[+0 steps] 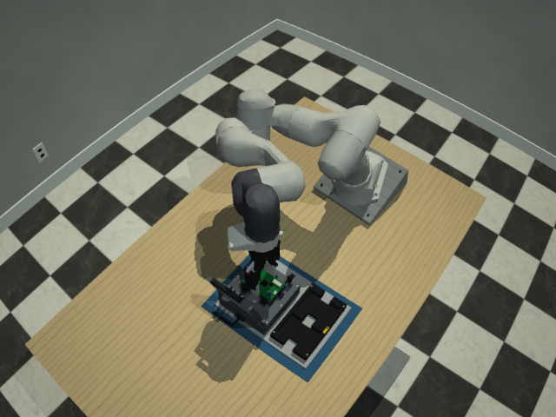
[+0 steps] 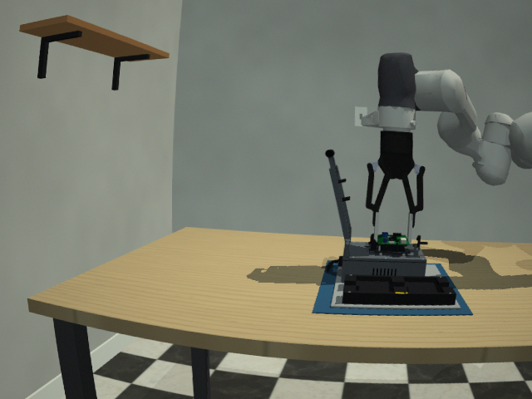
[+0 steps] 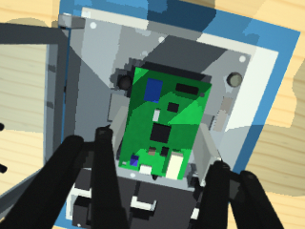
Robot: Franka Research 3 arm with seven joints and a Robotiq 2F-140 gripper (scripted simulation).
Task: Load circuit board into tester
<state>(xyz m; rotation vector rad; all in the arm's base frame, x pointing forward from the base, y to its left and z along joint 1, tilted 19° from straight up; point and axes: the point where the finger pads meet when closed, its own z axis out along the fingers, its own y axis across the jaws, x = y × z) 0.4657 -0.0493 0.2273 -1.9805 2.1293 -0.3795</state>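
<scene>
Right now my hand is 20 mm above the green circuit board. Round my hand: black post: 60 mm to the left, 60 mm behind, 20 mm below; then lid: 130 mm ahead, 80 mm above, 10 mm to the right.
</scene>
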